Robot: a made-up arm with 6 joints. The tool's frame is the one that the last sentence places.
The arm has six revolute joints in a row. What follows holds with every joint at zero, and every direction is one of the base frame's.
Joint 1 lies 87.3 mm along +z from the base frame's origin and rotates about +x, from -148.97 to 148.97 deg.
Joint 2 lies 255.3 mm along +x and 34.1 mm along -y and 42.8 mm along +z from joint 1 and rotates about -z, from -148.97 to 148.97 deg.
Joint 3 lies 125.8 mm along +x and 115.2 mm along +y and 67.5 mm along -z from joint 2 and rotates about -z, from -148.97 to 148.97 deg.
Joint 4 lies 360 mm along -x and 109.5 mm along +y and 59.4 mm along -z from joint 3 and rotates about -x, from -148.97 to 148.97 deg.
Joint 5 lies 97.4 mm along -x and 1.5 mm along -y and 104.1 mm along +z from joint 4 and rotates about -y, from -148.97 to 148.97 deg.
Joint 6 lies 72.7 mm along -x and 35.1 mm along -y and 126.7 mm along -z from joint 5 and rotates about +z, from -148.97 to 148.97 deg.
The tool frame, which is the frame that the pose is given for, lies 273.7 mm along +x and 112.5 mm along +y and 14.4 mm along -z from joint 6; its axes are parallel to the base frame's.
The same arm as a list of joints. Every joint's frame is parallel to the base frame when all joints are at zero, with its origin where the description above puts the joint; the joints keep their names.
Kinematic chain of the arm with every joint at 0, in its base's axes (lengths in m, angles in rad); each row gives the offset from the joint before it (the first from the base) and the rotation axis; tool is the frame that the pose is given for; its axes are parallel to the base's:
joint 1: xyz 0 0 0.0873 axis +x
joint 2: xyz 0.2553 -0.0341 0.0428 axis -z
joint 3: xyz 0.1258 0.1152 -0.0675 axis -z
joint 4: xyz -0.36 0.1095 -0.0594 axis -x
joint 5: xyz -0.0974 -0.0015 0.1041 axis -y
joint 6: xyz -0.0727 -0.0351 -0.1267 axis +z
tool: xyz 0.2737 0.1125 -0.0144
Joint limits (rad, base to tool): -2.6..2.6 -2.6..2.6 -2.6..2.6 -2.6..2.6 -2.6..2.6 -2.6..2.6

